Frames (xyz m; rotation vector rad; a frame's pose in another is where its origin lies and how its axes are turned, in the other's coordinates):
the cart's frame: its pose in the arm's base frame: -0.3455 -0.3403 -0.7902 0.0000 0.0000 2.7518
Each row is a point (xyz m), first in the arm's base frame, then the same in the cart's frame.
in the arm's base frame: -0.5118 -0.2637 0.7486
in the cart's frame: 0.1829 -0.0077 1.5388
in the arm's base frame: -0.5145 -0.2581 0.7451
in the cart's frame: 0.1876 -0.0118 1.5353
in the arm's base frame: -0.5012 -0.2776 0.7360
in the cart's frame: 0.1678 0.0012 1.5262
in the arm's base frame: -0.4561 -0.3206 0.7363
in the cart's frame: 0.1098 0.0238 1.5265
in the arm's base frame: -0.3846 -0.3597 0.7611
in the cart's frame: 0.0288 0.0328 1.5513
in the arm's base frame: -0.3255 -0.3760 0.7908
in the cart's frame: -0.0321 0.0254 1.5810
